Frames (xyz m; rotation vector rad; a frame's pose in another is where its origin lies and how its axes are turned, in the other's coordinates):
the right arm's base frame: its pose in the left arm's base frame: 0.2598 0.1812 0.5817 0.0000 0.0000 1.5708
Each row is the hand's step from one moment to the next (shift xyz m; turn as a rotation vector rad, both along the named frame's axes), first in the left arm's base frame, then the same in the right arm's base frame.
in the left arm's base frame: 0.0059 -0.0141 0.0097 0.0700 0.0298 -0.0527
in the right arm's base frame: -0.0141 -0.0059 0.0097 0.0298 -0.0700 -0.0527
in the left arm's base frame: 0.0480 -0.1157 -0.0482 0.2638 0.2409 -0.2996
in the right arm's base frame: -0.1157 -0.0480 -0.0482 0.2409 -0.2638 -0.2996
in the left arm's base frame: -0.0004 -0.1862 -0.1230 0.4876 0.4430 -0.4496
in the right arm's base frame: -0.1862 0.0004 -0.1230 0.4430 -0.4876 -0.4496
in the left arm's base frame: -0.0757 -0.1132 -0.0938 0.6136 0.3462 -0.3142
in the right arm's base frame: -0.1132 0.0757 -0.0938 0.3462 -0.6136 -0.3142
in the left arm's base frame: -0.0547 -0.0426 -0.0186 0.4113 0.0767 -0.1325
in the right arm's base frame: -0.0426 0.0547 -0.0186 0.0767 -0.4113 -0.1325
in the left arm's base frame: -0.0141 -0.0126 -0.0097 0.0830 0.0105 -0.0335
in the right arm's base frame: -0.0126 0.0141 -0.0097 0.0105 -0.0830 -0.0335
